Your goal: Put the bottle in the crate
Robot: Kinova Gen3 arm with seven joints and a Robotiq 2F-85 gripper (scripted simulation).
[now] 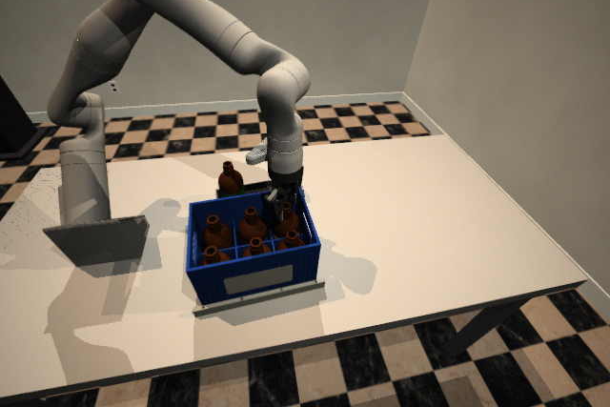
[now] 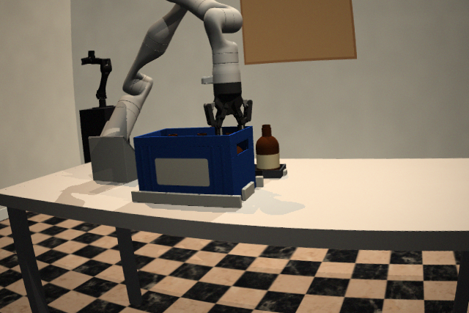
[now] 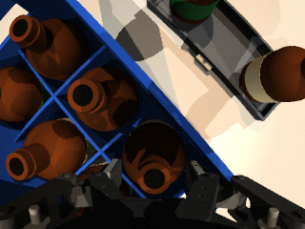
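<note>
Right now my hand is 80 mm past the crate, 70 mm above it and 50 mm to the left of it. Round my hand: dark tray 190 mm to the left, 150 mm below, 60 mm behind.
</note>
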